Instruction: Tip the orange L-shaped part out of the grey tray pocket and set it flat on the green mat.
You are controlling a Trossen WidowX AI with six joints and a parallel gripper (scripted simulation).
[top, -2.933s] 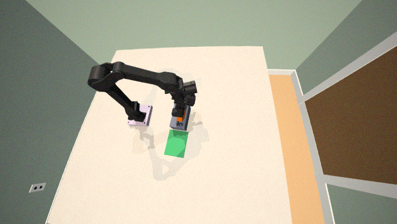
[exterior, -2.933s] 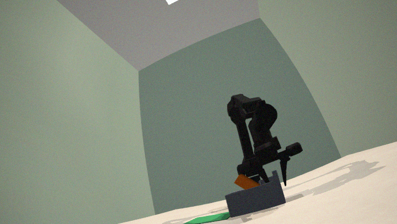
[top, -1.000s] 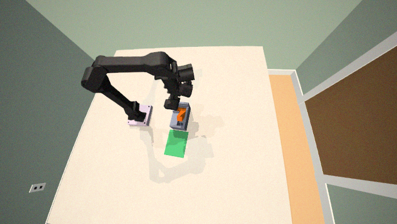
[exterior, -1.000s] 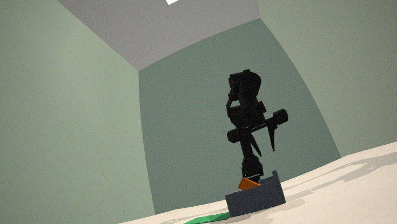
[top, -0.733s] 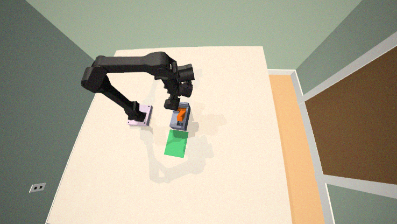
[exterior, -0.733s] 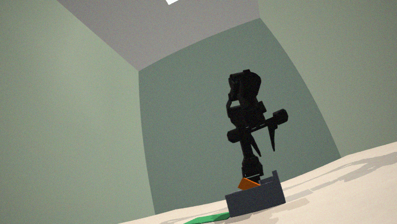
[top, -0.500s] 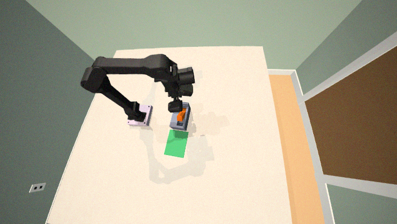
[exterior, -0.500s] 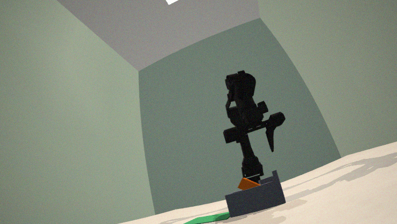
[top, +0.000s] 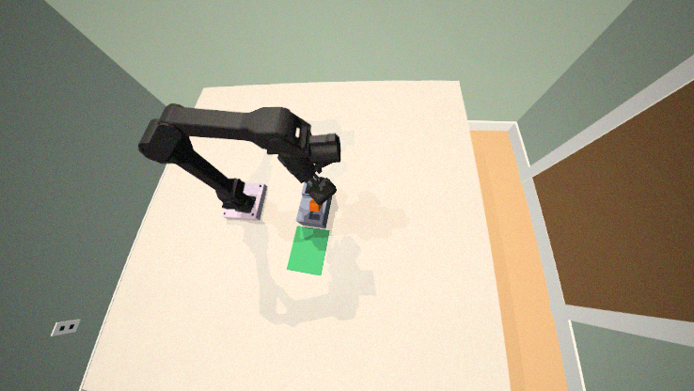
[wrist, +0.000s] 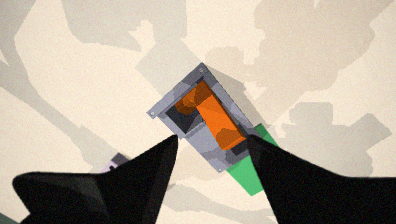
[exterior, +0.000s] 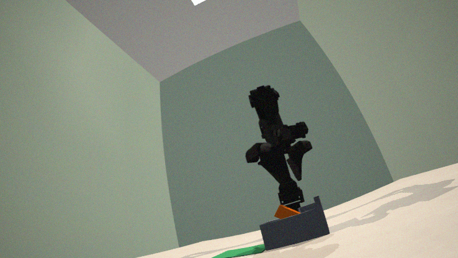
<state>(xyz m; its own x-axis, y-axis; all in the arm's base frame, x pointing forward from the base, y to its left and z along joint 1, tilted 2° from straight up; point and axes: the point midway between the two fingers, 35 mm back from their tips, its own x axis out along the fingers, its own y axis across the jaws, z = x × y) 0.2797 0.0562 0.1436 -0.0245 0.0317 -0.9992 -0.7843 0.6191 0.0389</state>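
My gripper tip is 2 cm past the orange L-shaped part and 10 cm above it. The rest, counted from my gripper tip: green mat: 1 cm behind, 18 cm to the right, 16 cm below.
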